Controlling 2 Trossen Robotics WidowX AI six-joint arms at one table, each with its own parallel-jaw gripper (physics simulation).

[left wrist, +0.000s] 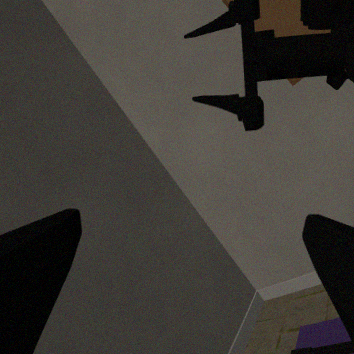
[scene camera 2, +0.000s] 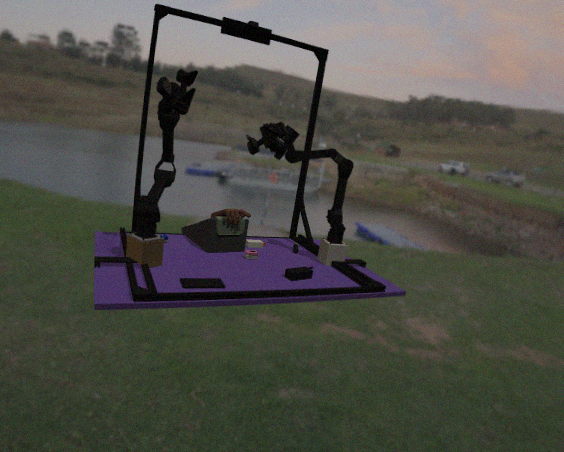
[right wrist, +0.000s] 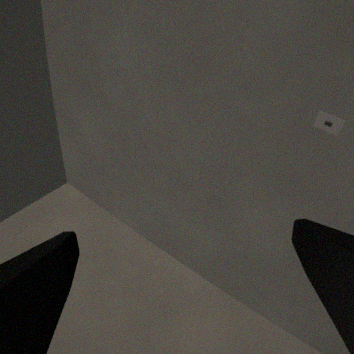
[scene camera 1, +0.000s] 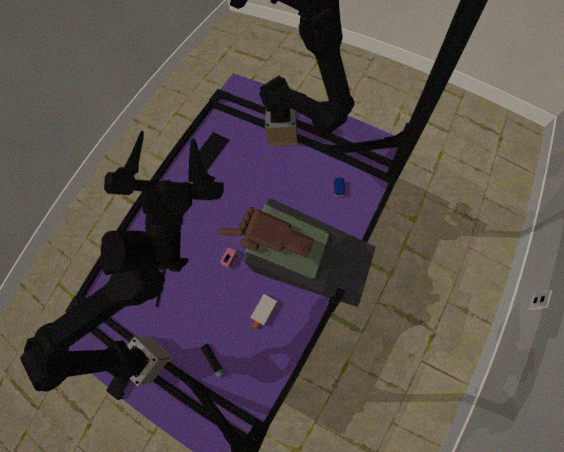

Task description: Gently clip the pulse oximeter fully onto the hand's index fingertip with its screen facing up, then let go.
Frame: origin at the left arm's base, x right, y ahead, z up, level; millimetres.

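Seen in the pictures: left gripper, fingertip midpoint: [left wrist: 194, 223] [scene camera 2: 255, 130] [scene camera 1: 168, 135]; right gripper, fingertip midpoint: [left wrist: 187, 68] [scene camera 2: 195, 79] [right wrist: 186, 236]; left arm's base, link origin: [scene camera 2: 334, 241] [scene camera 1: 135, 361]; right arm's base, link origin: [scene camera 2: 145, 235] [scene camera 1: 280, 114].
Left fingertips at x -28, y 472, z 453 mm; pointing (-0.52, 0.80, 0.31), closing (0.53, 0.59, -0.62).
Observation:
Pixels of each thing's middle, then the offset from my left fingertips to it. "spot": a spot on its surface instead.
- pulse oximeter, body centre: [scene camera 1: 229, 257] [scene camera 2: 251, 254] dx +30, dy -72, dz -542 mm
- white box, body centre: [scene camera 1: 262, 312] [scene camera 2: 256, 243] dx +215, dy -143, dz -544 mm
- dark cylinder, body centre: [scene camera 1: 212, 360] dx +182, dy -346, dz -545 mm
- blue object, body centre: [scene camera 1: 339, 187] dx +176, dy +319, dz -542 mm
- flat black slab, body centre: [scene camera 2: 202, 283] [scene camera 1: 209, 151] dx -284, dy +184, dz -554 mm
- black box, body centre: [scene camera 2: 298, 273] dx -184, dy -223, dz -541 mm
- frame's long bar, surface spot: [scene camera 2: 260, 293] spot: dx -388, dy -2, dz -541 mm
The pulse oximeter [scene camera 1: 229, 257] [scene camera 2: 251, 254], pink on top with a dark screen facing up, lies on the purple table top, apart from the hand. The brown hand [scene camera 1: 270, 231] [scene camera 2: 231, 216] rests palm-down on a green pad on a dark wedge; its index finger [scene camera 1: 230, 231] sticks out bare. My left gripper [scene camera 1: 167, 136] [left wrist: 194, 223] is open and empty, raised high above the table and away from the oximeter. My right gripper [scene camera 2: 195, 83] [left wrist: 187, 68] [right wrist: 186, 236] is open and empty, held high on its upright arm. Neither wrist view shows the oximeter or hand.
A white box [scene camera 1: 265, 309] [scene camera 2: 255, 243] with an orange end, a dark cylinder [scene camera 1: 212, 359] and a blue object [scene camera 1: 339, 186] lie around the wedge [scene camera 1: 350, 265] [scene camera 2: 205, 236]. A flat black slab [scene camera 2: 202, 283] and black box [scene camera 2: 298, 273] lie near the frame's long bar [scene camera 2: 260, 293].

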